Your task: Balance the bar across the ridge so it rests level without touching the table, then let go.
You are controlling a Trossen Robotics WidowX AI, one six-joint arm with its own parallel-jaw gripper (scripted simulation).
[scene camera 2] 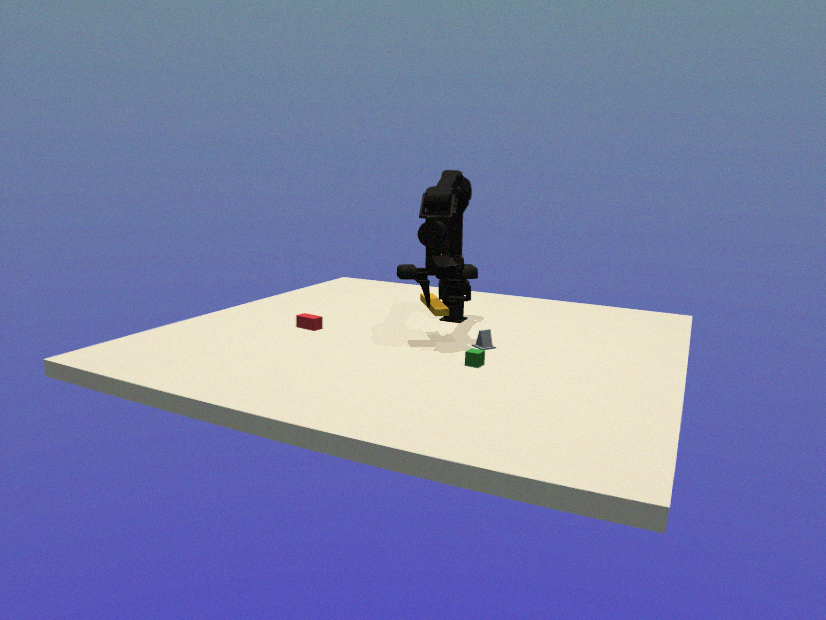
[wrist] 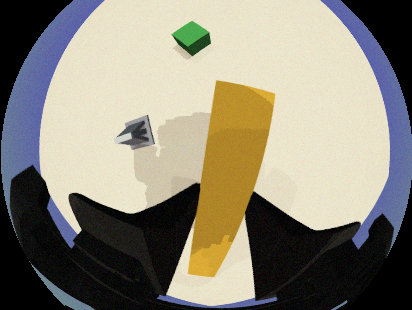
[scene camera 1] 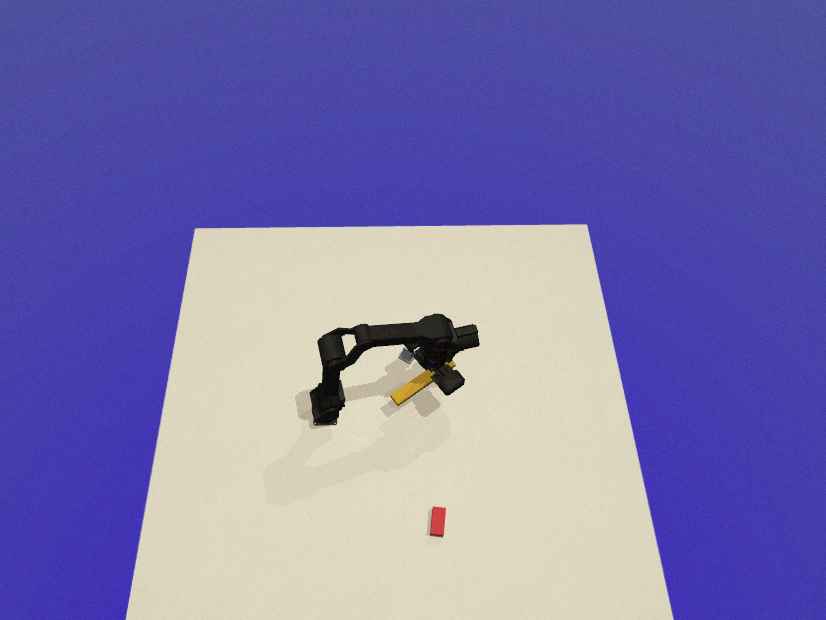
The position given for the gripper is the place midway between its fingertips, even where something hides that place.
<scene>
The gripper (scene camera 2: 436, 307) carries a yellow bar (wrist: 240, 121). Further things: a green cube (wrist: 193, 38).
The gripper also shows in the wrist view (wrist: 223, 193) and in scene camera 1 (scene camera 1: 432, 374).
</scene>
